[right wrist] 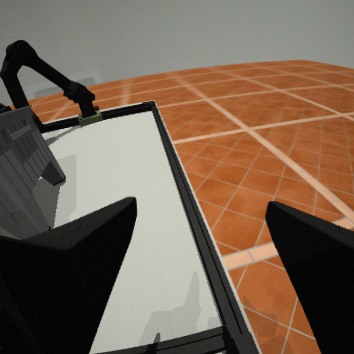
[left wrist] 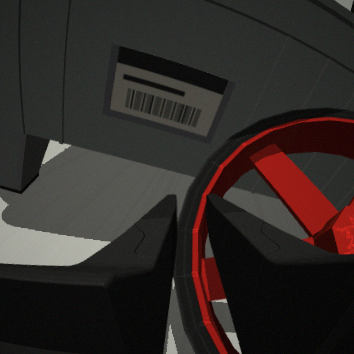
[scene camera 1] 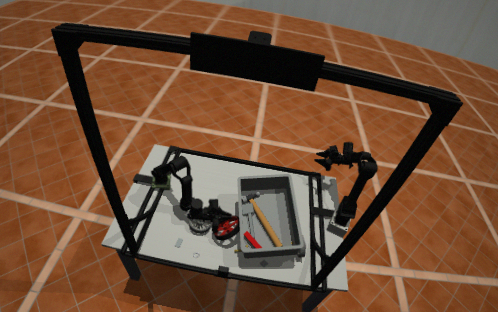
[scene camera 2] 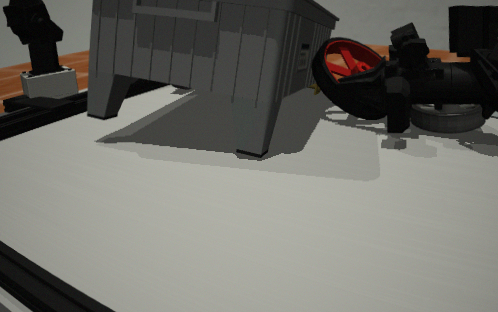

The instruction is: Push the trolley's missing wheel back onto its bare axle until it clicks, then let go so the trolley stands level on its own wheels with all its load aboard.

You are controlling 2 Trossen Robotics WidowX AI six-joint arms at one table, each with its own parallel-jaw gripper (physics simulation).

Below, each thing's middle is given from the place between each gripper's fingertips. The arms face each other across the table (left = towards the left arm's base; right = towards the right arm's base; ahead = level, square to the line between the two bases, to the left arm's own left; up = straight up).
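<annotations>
Counted from my left hand: red-spoked wheel (scene camera 2: 322, 71) 70 mm behind; grey trolley (scene camera 2: 258, 60) 190 mm to the right, 20 mm ahead, 50 mm above.
Grey trolley: my right hand 20 cm to the right of it, 43 cm past it, 8 cm above it. From my right hand, red-spoked wheel 39 cm to the left, 53 cm behind, 13 cm below.
</annotations>
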